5 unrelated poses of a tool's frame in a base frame.
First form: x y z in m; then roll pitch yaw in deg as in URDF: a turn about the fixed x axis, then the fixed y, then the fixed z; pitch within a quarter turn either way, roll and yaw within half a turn.
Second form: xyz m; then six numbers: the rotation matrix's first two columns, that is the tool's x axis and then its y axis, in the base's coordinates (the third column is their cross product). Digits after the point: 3 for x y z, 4 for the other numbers.
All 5 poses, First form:
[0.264 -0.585 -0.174 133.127 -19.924 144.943]
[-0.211 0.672 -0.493 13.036 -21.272 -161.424]
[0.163 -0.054 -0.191 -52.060 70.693 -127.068]
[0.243 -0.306 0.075 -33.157 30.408 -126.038]
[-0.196 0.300 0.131 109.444 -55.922 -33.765]
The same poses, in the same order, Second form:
[0.264 -0.585 -0.174 -0.7696 0.5400 0.3408 0.5963 0.4167 0.6862]
[-0.211 0.672 -0.493 -0.8833 -0.2969 0.3628 0.3879 -0.8974 0.2102]
[0.163 -0.054 -0.191 -0.1993 -0.2638 -0.9438 0.9392 0.2233 -0.2608]
[0.243 -0.306 0.075 -0.5074 -0.6974 -0.5062 0.8398 -0.2687 -0.4717]
[-0.196 0.300 0.131 0.4658 -0.3114 0.8283 -0.8343 0.1574 0.5284]

